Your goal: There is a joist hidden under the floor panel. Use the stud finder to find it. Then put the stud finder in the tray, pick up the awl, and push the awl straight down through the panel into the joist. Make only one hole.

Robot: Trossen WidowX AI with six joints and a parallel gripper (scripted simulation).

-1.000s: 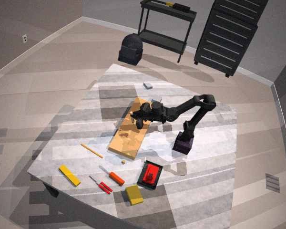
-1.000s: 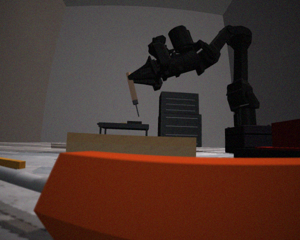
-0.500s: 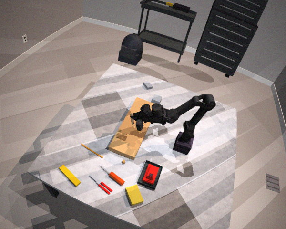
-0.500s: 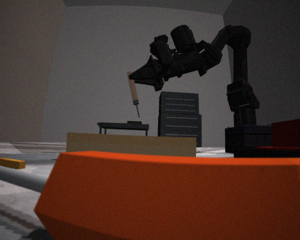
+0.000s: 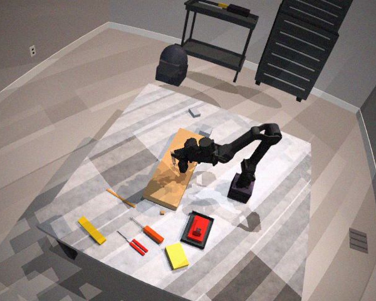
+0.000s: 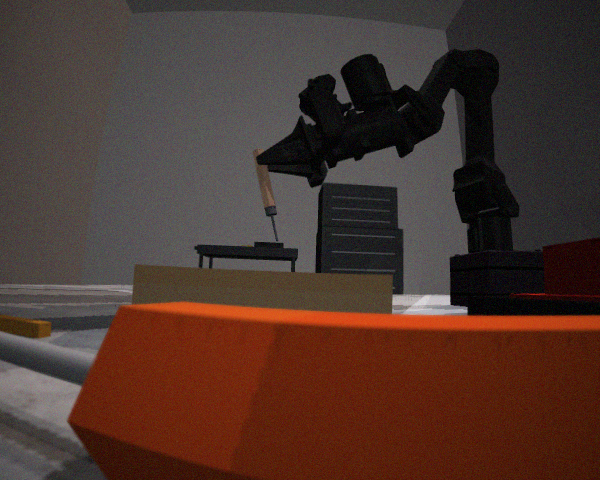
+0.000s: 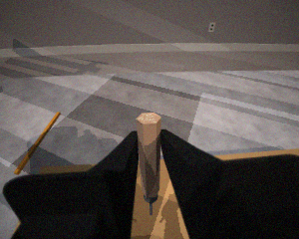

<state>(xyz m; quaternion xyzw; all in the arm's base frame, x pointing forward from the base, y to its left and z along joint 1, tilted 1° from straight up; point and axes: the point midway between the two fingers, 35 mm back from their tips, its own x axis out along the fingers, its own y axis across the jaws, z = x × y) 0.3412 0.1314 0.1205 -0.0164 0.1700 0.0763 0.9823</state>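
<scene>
Now: gripper tip 20 mm past the awl and 50 mm above it. From my gripper tip the other things lie so: pencil 120 mm ahead, 260 mm to the left, 180 mm below; small tan cube 100 mm behind, 210 mm to the left, 180 mm below; stud finder 290 mm behind, 210 mm to the left, 140 mm below.
</scene>
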